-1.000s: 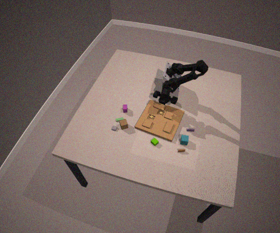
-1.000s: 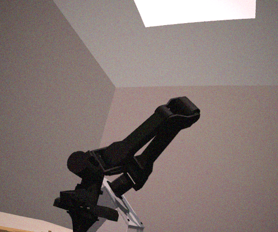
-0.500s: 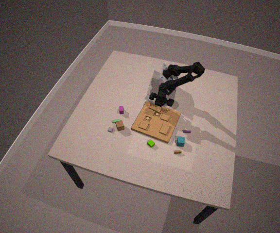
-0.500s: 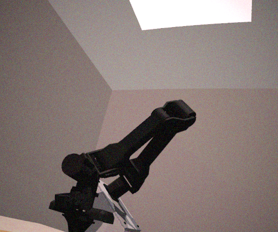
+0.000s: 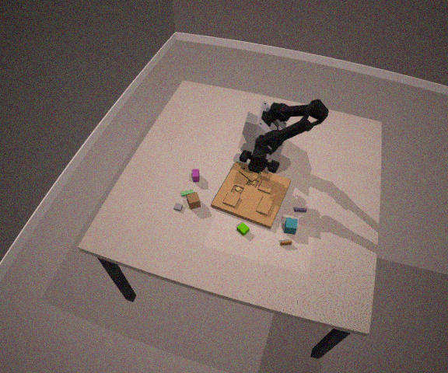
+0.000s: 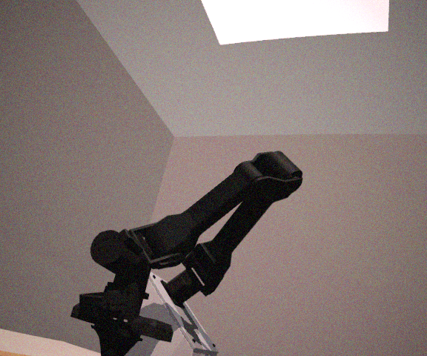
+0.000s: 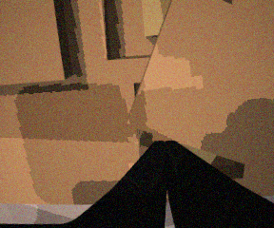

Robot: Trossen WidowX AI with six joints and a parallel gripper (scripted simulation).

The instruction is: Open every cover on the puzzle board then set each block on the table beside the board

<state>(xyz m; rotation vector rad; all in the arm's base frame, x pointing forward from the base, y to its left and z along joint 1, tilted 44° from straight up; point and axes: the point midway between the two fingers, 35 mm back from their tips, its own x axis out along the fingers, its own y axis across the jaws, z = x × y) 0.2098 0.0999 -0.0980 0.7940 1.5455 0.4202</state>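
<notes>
Now: the tan puzzle board 10 cm ahead of my gripper tip, 1 cm to the right of it and 1 cm below it. Also, from my gripper tip: magenta block: 8 cm ahead, 30 cm to the right, 1 cm below; bright green cube: 32 cm ahead, 1 cm to the right, 2 cm below; purple object: 16 cm ahead, 23 cm to the left, 2 cm below.
</notes>
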